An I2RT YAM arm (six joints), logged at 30 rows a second.
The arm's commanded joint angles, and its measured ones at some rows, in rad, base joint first. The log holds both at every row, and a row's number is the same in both.
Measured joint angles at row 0:
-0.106, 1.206, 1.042, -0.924, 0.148, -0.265
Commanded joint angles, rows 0 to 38:
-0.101, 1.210, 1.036, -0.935, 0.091, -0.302
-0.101, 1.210, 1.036, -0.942, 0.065, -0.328
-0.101, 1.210, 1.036, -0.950, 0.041, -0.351
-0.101, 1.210, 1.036, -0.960, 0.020, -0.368
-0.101, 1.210, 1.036, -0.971, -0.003, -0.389
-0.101, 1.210, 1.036, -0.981, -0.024, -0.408
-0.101, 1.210, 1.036, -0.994, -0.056, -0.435
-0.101, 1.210, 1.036, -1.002, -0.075, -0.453
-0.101, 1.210, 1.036, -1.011, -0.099, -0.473
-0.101, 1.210, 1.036, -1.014, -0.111, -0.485
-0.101, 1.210, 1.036, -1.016, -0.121, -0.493
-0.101, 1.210, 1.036, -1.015, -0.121, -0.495
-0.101, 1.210, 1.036, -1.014, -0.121, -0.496
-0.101, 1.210, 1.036, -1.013, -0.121, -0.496
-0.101, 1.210, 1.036, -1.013, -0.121, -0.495
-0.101, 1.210, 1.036, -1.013, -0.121, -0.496
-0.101, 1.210, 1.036, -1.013, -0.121, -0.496
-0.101, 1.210, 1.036, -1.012, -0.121, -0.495
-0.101, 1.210, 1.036, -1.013, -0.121, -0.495
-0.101, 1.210, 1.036, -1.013, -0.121, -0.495
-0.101, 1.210, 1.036, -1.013, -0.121, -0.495
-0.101, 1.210, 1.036, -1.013, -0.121, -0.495
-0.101, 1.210, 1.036, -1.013, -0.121, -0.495
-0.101, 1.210, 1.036, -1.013, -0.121, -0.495
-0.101, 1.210, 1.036, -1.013, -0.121, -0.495
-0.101, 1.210, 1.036, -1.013, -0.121, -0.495
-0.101, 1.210, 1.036, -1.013, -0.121, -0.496
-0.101, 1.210, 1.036, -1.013, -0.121, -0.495
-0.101, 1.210, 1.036, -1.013, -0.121, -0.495
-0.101, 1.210, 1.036, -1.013, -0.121, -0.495
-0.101, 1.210, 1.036, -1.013, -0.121, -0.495
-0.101, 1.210, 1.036, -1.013, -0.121, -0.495
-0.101, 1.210, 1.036, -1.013, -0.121, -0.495
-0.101, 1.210, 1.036, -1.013, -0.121, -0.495
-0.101, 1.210, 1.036, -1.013, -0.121, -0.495
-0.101, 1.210, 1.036, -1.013, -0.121, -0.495
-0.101, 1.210, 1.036, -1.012, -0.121, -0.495
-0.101, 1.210, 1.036, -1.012, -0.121, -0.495
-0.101, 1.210, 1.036, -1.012, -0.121, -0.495
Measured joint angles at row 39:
-0.106, 1.206, 1.042, -1.010, -0.098, -0.476
